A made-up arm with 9 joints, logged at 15 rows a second.
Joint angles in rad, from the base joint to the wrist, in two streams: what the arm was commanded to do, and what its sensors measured. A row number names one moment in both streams.
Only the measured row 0 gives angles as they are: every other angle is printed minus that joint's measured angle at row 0.
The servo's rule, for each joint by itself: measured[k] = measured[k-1] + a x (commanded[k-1-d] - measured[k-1]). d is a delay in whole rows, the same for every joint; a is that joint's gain. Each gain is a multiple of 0.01, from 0.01 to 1. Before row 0 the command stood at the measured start. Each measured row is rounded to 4 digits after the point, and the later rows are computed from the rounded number. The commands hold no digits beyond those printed.
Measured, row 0: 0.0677 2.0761 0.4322 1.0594 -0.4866 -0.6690 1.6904 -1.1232 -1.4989
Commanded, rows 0 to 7: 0.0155 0.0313 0.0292 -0.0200 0.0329 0.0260 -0.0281 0.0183 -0.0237; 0.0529 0.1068 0.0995 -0.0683 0.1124 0.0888 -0.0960 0.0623 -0.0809; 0.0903 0.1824 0.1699 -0.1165 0.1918 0.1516 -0.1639 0.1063 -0.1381; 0.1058 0.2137 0.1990 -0.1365 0.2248 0.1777 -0.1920 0.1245 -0.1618; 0.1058 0.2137 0.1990 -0.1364 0.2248 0.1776 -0.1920 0.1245 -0.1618; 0.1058 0.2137 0.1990 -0.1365 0.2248 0.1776 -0.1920 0.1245 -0.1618; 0.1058 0.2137 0.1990 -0.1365 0.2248 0.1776 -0.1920 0.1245 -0.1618; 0.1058 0.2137 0.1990 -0.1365 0.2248 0.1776 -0.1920 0.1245 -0.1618
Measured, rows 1 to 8: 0.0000 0.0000 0.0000 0.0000 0.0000 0.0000 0.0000 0.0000 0.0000; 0.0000 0.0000 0.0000 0.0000 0.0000 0.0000 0.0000 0.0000 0.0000; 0.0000 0.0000 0.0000 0.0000 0.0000 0.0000 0.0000 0.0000 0.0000; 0.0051 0.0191 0.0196 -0.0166 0.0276 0.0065 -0.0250 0.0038 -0.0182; 0.0209 0.0726 0.0731 -0.0595 0.0988 0.0271 -0.0882 0.0161 -0.0665; 0.0438 0.1396 0.1380 -0.1068 0.1769 0.0582 -0.1556 0.0350 -0.1216; 0.0643 0.1848 0.1789 -0.1315 0.2171 0.0881 -0.1880 0.0538 -0.1526; 0.0780 0.2024 0.1924 -0.1356 0.2236 0.1105 -0.1916 0.0686 -0.1597
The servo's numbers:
d 3
a 0.33 0.61 0.67 0.83 0.84 0.25 0.89 0.21 0.77

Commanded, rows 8 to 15: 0.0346 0.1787 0.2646 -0.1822 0.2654 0.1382 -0.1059 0.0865 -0.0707; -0.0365 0.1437 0.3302 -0.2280 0.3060 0.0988 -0.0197 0.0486 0.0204; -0.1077 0.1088 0.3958 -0.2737 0.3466 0.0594 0.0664 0.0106 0.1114; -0.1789 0.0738 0.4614 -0.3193 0.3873 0.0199 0.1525 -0.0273 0.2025; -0.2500 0.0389 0.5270 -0.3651 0.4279 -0.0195 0.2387 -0.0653 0.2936; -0.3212 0.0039 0.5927 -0.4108 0.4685 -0.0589 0.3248 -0.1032 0.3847; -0.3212 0.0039 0.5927 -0.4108 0.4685 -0.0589 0.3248 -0.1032 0.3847; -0.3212 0.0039 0.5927 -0.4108 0.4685 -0.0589 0.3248 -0.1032 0.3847
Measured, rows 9 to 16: 0.0872 0.2093 0.1968 -0.1363 0.2246 0.1273 -0.1920 0.0803 -0.1613; 0.0933 0.2120 0.1983 -0.1365 0.2248 0.1399 -0.1920 0.0896 -0.1617; 0.0974 0.2130 0.1988 -0.1365 0.2248 0.1493 -0.1920 0.0969 -0.1618; 0.0767 0.1921 0.2429 -0.1744 0.2589 0.1465 -0.1154 0.0947 -0.0917; 0.0393 0.1626 0.3014 -0.2189 0.2985 0.1346 -0.0302 0.0850 -0.0054; -0.0092 0.1298 0.3646 -0.2644 0.3389 0.1158 0.0558 0.0694 0.0845; -0.0652 0.0956 0.4295 -0.3100 0.3796 0.0918 0.1419 0.0491 0.1754; -0.1262 0.0610 0.4948 -0.3557 0.4202 0.0640 0.2281 0.0251 0.2664
